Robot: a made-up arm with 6 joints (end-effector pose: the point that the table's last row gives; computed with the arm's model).
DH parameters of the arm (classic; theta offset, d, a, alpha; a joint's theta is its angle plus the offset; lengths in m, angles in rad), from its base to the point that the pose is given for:
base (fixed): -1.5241 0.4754 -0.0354 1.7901
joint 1: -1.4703 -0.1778 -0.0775 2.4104
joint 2: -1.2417 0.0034 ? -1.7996
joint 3: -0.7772 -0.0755 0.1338 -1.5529
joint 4: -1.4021 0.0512 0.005 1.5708
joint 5: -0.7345 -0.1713 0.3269 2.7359
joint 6: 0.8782 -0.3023 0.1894 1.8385
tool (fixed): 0.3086 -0.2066 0 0
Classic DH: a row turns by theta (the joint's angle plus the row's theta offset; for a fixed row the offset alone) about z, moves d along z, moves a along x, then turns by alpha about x.
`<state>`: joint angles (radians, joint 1 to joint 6).
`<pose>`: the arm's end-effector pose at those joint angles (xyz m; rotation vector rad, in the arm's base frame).
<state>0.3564 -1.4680 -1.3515 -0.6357 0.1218 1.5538</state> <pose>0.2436 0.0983 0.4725 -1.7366 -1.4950 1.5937</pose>
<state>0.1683 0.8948 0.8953 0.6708 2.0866 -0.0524</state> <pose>-0.1919 -0.1050 0.5374 0.8608 0.4335 -2.1702</pose>
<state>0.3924 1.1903 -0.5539 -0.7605 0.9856 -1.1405</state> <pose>-0.2951 0.0537 0.5828 0.3271 2.3552 -0.5816</pose>
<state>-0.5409 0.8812 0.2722 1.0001 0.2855 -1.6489</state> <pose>0.3443 0.5329 0.4181 2.1446 0.7314 -0.7180</pose>
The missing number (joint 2, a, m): -0.1811
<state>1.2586 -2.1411 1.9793 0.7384 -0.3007 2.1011</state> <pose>-0.1247 -0.0749 0.7096 -1.0355 1.3822 -0.3555</pose>
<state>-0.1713 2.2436 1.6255 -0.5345 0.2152 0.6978</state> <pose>0.2903 -0.0062 0.6587 -0.6106 0.3044 1.2755</pose>
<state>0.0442 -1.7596 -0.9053 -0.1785 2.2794 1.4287</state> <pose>0.1612 0.2349 0.4998 0.7328 0.2456 -1.1821</pose>
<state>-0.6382 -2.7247 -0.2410 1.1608 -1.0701 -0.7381</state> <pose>0.6326 -0.0053 0.2282 -0.2178 0.7155 0.4407</pose>
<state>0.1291 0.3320 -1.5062 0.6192 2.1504 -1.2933</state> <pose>0.5954 0.2973 0.3516 0.7320 -0.0159 0.1351</pose>
